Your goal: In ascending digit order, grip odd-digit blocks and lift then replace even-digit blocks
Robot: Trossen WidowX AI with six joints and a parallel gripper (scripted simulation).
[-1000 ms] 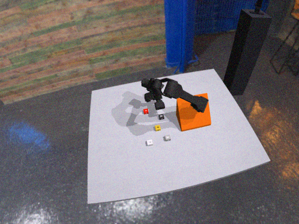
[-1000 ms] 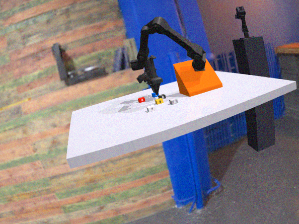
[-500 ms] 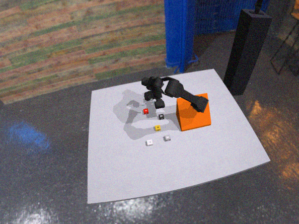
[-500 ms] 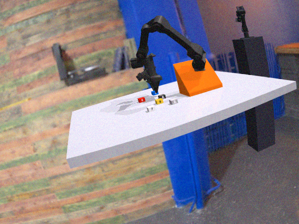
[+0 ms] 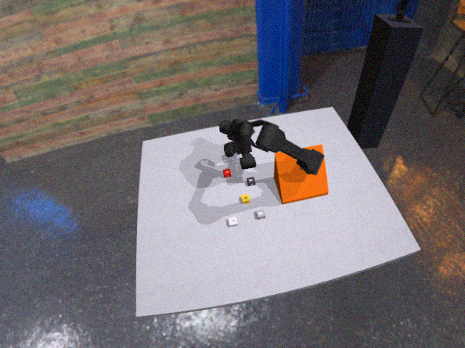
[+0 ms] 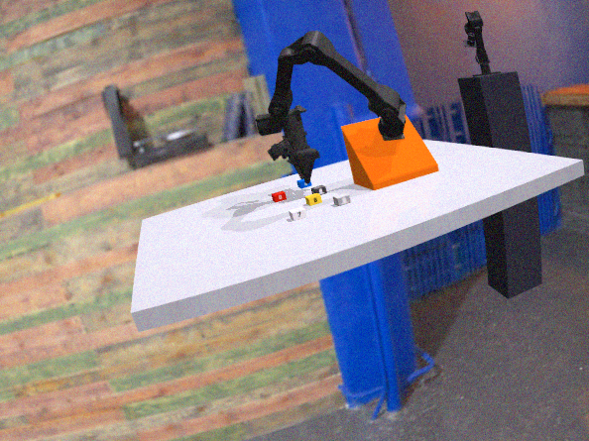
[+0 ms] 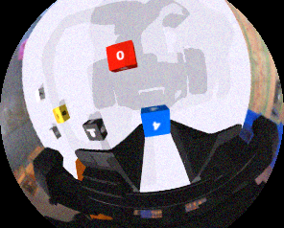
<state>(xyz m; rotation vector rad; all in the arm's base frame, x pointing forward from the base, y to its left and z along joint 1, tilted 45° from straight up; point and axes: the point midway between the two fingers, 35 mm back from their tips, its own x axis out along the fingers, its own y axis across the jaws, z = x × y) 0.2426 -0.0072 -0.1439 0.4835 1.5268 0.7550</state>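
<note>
My gripper tip is 10 cm to the right of the black block, 2 cm past it and 1 cm above it. Round my gripper tip: blue block 1 cm ahead; red block 9 cm ahead, 4 cm to the left, 1 cm below; yellow block 19 cm to the left, 1 cm below, 1 cm ahead.
</note>
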